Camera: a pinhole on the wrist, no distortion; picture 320 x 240 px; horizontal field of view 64.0 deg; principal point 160.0 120.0 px. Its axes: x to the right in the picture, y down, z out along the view. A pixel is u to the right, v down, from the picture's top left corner.
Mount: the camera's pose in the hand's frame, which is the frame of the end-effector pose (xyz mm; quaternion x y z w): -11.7 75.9 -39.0 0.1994 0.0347 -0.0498 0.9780
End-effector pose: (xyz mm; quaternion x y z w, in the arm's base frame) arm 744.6 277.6 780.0 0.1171 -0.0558 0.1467 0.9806
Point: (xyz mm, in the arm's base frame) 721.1 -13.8 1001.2
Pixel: 121.1 27.8
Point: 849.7 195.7 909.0
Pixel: 277.3 49.3
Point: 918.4 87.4 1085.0
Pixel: 250.3 85.8
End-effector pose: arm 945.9 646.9 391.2 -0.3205 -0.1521 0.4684 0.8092
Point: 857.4 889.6 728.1
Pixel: 231.5 143.8
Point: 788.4 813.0 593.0
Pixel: 187.4 193.6
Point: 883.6 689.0 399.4
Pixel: 183.1 160.2
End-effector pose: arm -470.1 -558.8 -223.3 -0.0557 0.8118 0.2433 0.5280
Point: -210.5 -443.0 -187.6
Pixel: 39.8 167.7
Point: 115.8 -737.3 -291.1
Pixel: 68.1 7.3
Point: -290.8 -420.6 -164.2
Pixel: 16.9 220.6
